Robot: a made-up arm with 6 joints. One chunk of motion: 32 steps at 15 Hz.
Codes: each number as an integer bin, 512 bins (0 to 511) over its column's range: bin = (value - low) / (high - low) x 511, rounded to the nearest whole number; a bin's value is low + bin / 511 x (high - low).
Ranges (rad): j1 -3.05..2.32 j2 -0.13..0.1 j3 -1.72..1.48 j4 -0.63..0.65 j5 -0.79..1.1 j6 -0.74..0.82
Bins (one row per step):
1: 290 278 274 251 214 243
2: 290 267 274 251 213 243
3: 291 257 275 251 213 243
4: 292 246 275 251 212 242
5: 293 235 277 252 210 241
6: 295 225 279 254 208 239
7: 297 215 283 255 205 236
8: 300 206 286 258 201 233
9: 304 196 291 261 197 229
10: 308 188 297 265 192 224
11: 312 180 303 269 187 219
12: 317 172 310 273 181 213
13: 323 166 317 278 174 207
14: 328 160 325 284 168 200
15: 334 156 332 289 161 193
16: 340 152 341 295 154 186
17: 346 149 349 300 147 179
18: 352 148 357 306 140 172
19: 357 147 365 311 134 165
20: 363 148 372 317 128 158
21: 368 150 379 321 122 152
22: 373 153 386 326 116 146
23: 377 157 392 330 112 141
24: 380 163 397 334 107 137
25: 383 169 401 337 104 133
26: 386 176 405 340 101 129
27: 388 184 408 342 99 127
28: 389 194 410 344 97 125
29: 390 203 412 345 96 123
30: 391 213 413 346 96 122
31: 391 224 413 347 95 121
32: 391 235 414 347 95 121
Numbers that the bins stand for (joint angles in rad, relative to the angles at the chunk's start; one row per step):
1: -0.0024 -0.0049 -0.0041 -0.0013 0.0015 0.0018
2: -0.0024 -0.0098 -0.0041 -0.0013 -0.0022 0.0018
3: 0.0081 -0.0143 0.0021 -0.0013 -0.0022 0.0018
4: 0.0186 -0.0193 0.0021 -0.0013 -0.0059 -0.0012
5: 0.0291 -0.0242 0.0146 0.0012 -0.0133 -0.0043
6: 0.0501 -0.0287 0.0272 0.0062 -0.0207 -0.0104
7: 0.0711 -0.0332 0.0522 0.0087 -0.0318 -0.0195
8: 0.1026 -0.0373 0.0710 0.0163 -0.0466 -0.0287
9: 0.1447 -0.0418 0.1023 0.0238 -0.0614 -0.0409
10: 0.1867 -0.0454 0.1399 0.0338 -0.0799 -0.0562
11: 0.2287 -0.0490 0.1775 0.0438 -0.0984 -0.0714
12: 0.2813 -0.0526 0.2213 0.0538 -0.1205 -0.0897
13: 0.3443 -0.0553 0.2651 0.0664 -0.1464 -0.1081
14: 0.3969 -0.0580 0.3152 0.0814 -0.1686 -0.1294
15: 0.4599 -0.0598 0.3591 0.0939 -0.1945 -0.1508
16: 0.5230 -0.0616 0.4154 0.1089 -0.2204 -0.1722
17: 0.5860 -0.0629 0.4655 0.1215 -0.2463 -0.1935
18: 0.6491 -0.0634 0.5156 0.1365 -0.2722 -0.2149
19: 0.7016 -0.0638 0.5657 0.1490 -0.2944 -0.2363
20: 0.7647 -0.0634 0.6095 0.1641 -0.3166 -0.2577
21: 0.8172 -0.0625 0.6534 0.1741 -0.3388 -0.2760
22: 0.8698 -0.0611 0.6972 0.1866 -0.3610 -0.2943
23: 0.9118 -0.0593 0.7348 0.1966 -0.3758 -0.3095
24: 0.9433 -0.0566 0.7661 0.2066 -0.3942 -0.3218
25: 0.9749 -0.0539 0.7912 0.2141 -0.4053 -0.3340
26: 1.0064 -0.0508 0.8162 0.2217 -0.4164 -0.3462
27: 1.0274 -0.0472 0.8350 0.2267 -0.4238 -0.3523
28: 1.0379 -0.0427 0.8475 0.2317 -0.4312 -0.3584
29: 1.0484 -0.0386 0.8600 0.2342 -0.4349 -0.3645
30: 1.0589 -0.0341 0.8663 0.2367 -0.4349 -0.3676
31: 1.0589 -0.0292 0.8663 0.2392 -0.4386 -0.3706
32: 1.0589 -0.0242 0.8726 0.2392 -0.4386 -0.3706

